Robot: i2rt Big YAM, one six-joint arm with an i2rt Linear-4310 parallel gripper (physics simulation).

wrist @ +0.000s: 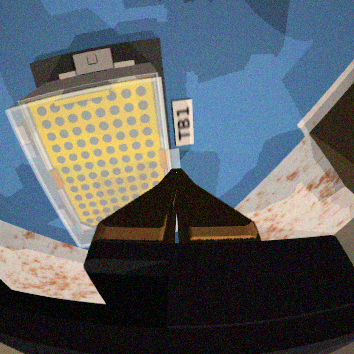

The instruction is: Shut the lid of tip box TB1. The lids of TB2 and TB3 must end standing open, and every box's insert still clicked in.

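Places are measured from the arm's base along level axes (x ahead, y left, z up), in millimetres.
Pixels of known places: gripper, fingertip midpoint: [176, 176].
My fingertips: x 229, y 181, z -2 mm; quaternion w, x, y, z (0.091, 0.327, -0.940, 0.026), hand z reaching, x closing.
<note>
Ahead of a thing's pixels: the offset from my fingertips to its top centre. "pt": to the spot under its first point. Level surfaces: height alone.
Tip box TB1 @[dz -7, dx +23, dy +23 mm] [131, 73] is at the left in the wrist view, with its label @[pt dz -82, dx -17, dy -15 mm] [183, 122] on the mat to its right. Its yellow insert @[dz -10, dx +32, dy +31 mm] [102, 137] sits inside the box and looks level, with rows of grey holes. The clear lid @[pt dz -7, dx +67, dy +44 mm] [46, 175] lies over the insert, its edge showing outside the left side; whether it is fully down cannot be told. My gripper [176, 176] is shut and empty, its tips beside the box's right front part in the view. The fingers hide the box's near right corner. TB2 and TB3 cannot be identified here.
A grey latch-like block @[pt dz -66, dx +77, dy -19 mm] [93, 61] is at the box's far end. A blue patterned mat @[dz -85 mm] [240, 95] lies under the box, with a rust-speckled pale surface @[dz -88 mm] [300, 210] beyond its edge. A dark brown object with a pale rim [335, 122] stands at the right.
</note>
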